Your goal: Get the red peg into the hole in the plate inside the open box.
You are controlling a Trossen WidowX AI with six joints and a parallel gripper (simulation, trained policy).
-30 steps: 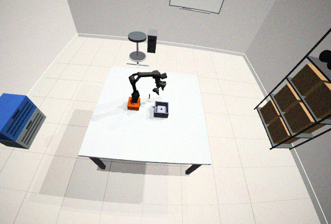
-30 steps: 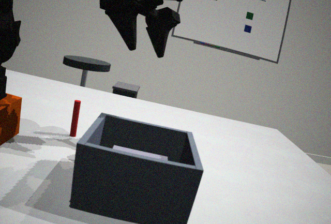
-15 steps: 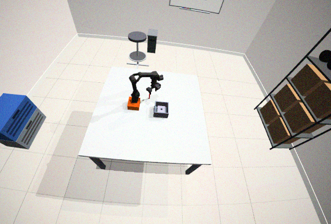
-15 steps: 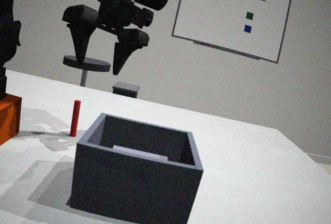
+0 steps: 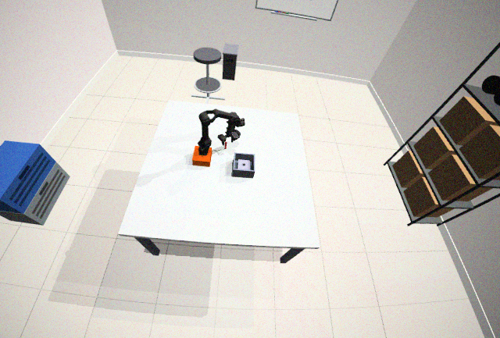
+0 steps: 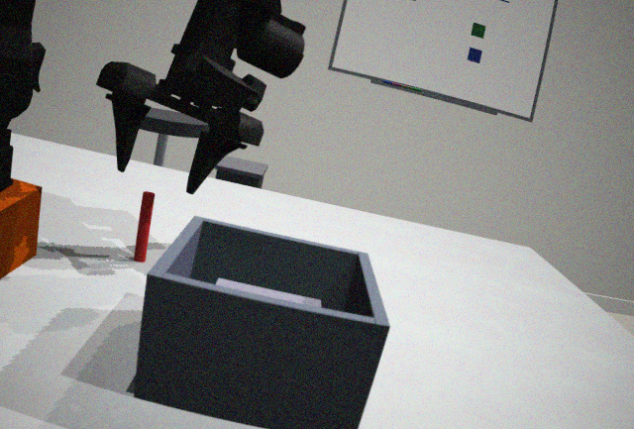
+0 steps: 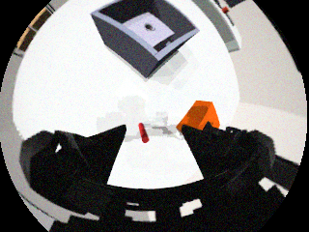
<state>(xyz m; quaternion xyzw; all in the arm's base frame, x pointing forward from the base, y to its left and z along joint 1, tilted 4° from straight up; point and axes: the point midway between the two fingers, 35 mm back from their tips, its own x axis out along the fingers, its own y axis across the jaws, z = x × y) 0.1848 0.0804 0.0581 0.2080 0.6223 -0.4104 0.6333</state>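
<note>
Now: the red peg 10 mm behind my gripper tip, 30 mm to the left of it and 60 mm below it. Round my gripper tip: light plate: 130 mm ahead, 160 mm to the right, 60 mm below; grey box: 130 mm ahead, 160 mm to the right, 70 mm below.
</note>
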